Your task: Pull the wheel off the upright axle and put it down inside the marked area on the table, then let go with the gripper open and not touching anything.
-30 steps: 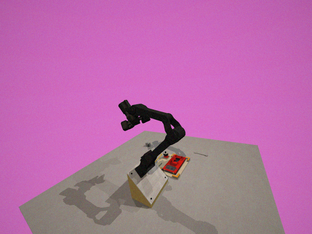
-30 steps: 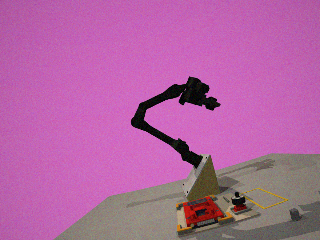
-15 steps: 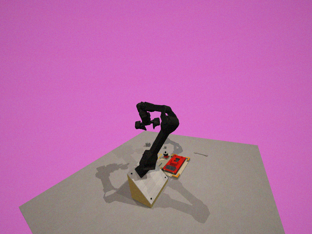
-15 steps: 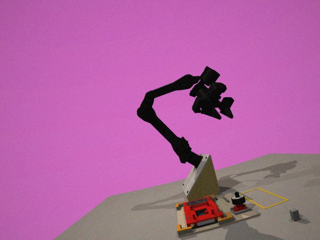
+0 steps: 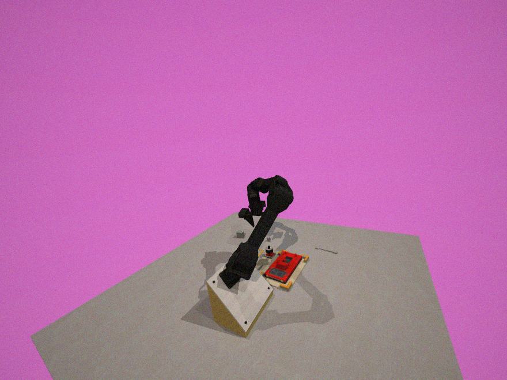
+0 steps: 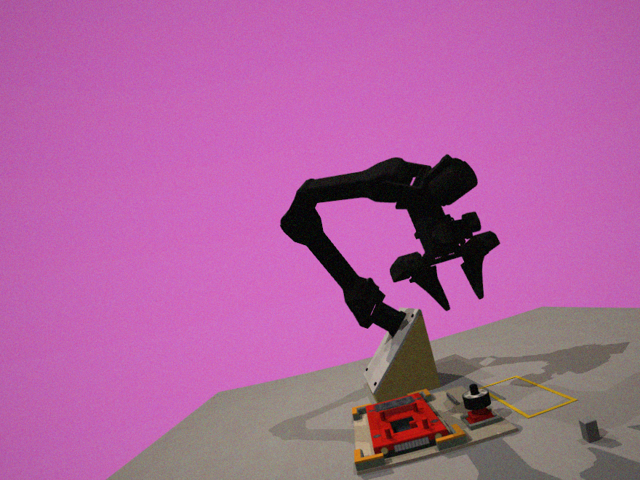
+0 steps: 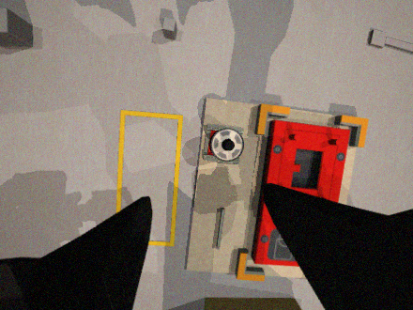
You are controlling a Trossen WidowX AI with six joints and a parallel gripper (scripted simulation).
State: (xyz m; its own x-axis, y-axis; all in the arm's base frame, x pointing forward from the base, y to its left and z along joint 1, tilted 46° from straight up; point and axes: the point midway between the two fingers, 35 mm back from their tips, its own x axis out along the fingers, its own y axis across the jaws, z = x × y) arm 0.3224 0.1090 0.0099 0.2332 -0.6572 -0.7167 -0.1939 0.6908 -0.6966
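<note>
Right now my gripper tip is 3 cm short of the black wheel, 3 cm to the left of it and 14 cm above it. Also, from my gripper tip: thin grey bar (20 cm ahead, 29 cm to the right, 18 cm below).
</note>
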